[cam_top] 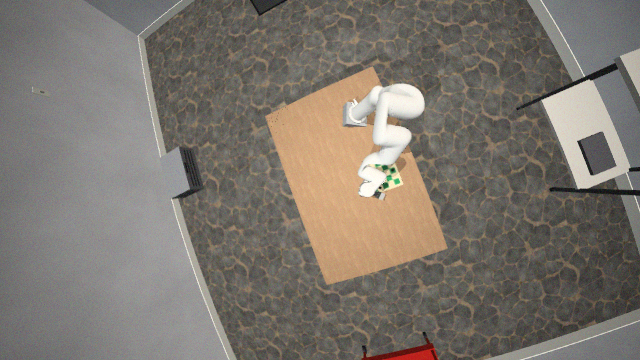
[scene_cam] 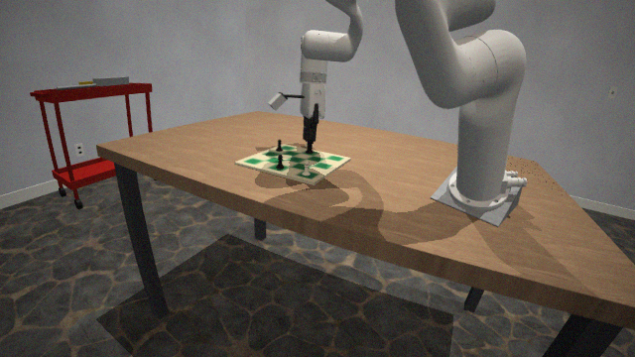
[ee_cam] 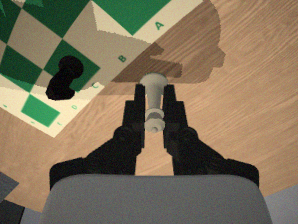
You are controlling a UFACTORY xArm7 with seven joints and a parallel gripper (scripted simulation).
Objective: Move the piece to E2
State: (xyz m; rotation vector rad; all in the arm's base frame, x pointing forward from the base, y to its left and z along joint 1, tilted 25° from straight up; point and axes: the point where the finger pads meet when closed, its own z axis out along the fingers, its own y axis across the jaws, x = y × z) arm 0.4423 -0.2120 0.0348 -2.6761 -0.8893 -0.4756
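Right now the white piece is 10 mm below my hand. The rest, counted from my hand: black piece 60 mm to the left, 30 mm behind, 20 mm below; white pawn 230 mm to the left, 90 mm behind, 20 mm below; cream chessboard 140 mm to the left, 40 mm below, 20 mm behind.
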